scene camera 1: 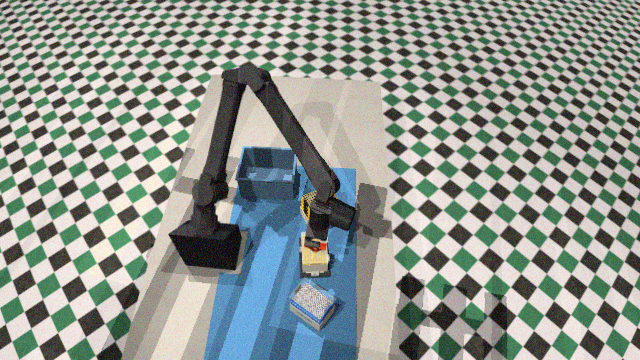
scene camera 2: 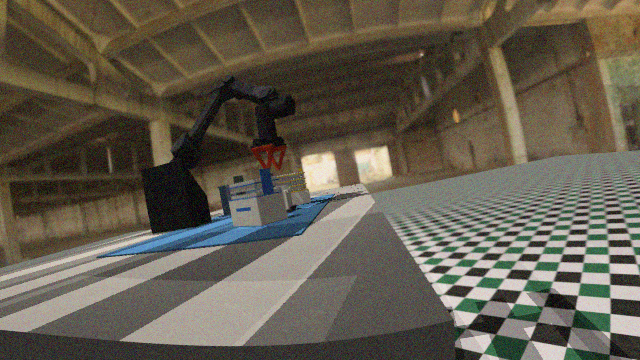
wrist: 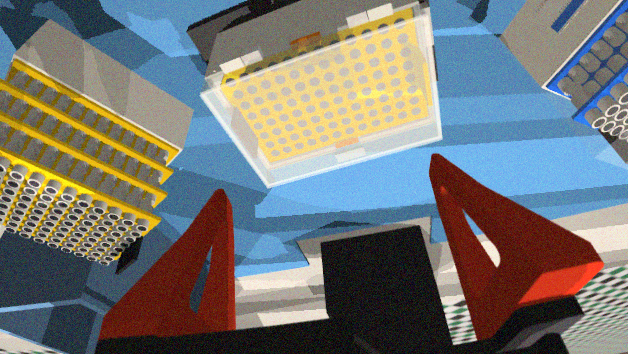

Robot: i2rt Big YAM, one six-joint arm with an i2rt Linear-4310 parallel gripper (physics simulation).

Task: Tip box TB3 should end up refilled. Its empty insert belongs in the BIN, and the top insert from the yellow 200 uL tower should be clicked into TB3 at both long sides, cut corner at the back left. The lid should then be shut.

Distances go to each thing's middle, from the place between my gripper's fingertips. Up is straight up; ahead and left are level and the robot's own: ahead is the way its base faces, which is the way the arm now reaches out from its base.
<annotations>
The clear lid [wrist: 365, 90] is 10 mm behind my hand, 10 mm to the right of it and 60 mm below it. The rest, counted from my hand: blue bin [scene camera 1: 263, 172] (190 mm behind, 320 mm to the left, 70 mm below); blue-trimmed tip box [scene camera 2: 256, 198] (10 mm behind, 200 mm to the right, 70 mm below).
</annotations>
